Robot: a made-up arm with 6 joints.
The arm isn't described. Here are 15 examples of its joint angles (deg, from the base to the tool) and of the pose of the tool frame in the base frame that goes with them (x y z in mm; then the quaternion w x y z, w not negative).
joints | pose
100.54 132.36 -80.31 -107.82 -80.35 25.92 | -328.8 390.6 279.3 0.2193 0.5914 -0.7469 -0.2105
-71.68 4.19 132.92 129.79 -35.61 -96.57 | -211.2 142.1 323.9 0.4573 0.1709 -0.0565 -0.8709
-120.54 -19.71 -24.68 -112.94 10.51 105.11 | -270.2 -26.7 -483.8 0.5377 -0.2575 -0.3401 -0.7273
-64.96 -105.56 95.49 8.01 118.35 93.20 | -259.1 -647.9 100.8 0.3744 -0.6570 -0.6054 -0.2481
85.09 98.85 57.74 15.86 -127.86 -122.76 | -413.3 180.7 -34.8 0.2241 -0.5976 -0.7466 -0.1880
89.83 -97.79 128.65 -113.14 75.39 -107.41 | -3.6 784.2 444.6 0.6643 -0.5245 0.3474 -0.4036
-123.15 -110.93 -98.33 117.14 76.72 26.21 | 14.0 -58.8 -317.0 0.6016 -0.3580 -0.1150 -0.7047
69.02 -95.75 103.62 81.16 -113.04 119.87 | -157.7 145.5 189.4 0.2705 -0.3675 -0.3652 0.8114
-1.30 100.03 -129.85 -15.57 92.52 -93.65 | 213.1 662.6 163.9 0.3921 -0.1980 0.7215 0.5352
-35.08 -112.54 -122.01 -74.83 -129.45 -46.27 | -293.8 225.8 132.2 0.2982 -0.1174 -0.6868 -0.6523
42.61 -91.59 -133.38 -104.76 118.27 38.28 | -1036.0 223.3 258.4 0.7945 0.0555 0.4181 0.4369
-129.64 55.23 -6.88 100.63 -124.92 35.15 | -398.4 -39.2 -173.6 0.3300 0.2433 -0.7182 0.5622
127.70 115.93 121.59 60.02 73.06 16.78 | 373.9 -71.7 397.5 0.3594 0.1303 0.0455 -0.9229
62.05 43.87 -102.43 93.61 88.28 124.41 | -508.5 -292.6 206.0 0.6225 0.2176 0.6151 0.4321
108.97 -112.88 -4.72 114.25 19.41 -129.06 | -643.8 456.3 608.6 0.2887 0.5539 -0.1591 -0.7645
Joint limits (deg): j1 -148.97..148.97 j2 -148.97..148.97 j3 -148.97..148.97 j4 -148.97..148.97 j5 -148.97..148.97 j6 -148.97..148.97
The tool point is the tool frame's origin. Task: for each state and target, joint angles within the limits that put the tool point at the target. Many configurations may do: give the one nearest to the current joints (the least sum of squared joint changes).
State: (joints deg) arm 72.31 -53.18 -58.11 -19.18 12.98 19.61
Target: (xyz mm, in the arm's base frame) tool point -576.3 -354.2 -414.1
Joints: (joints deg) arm 43.09 -102.33 -79.52 -15.88 38.07 -5.46
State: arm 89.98 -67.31 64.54 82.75 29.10 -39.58
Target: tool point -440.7 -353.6 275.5
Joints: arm 88.18 -65.42 109.99 94.14 -22.02 -44.59
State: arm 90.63 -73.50 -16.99 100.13 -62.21 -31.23
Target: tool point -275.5 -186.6 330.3
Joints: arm 71.92 -74.04 18.73 74.11 -110.69 -39.68
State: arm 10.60 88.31 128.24 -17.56 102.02 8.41
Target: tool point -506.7 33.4 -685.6
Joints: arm -21.34 76.89 108.30 -36.55 124.08 20.65
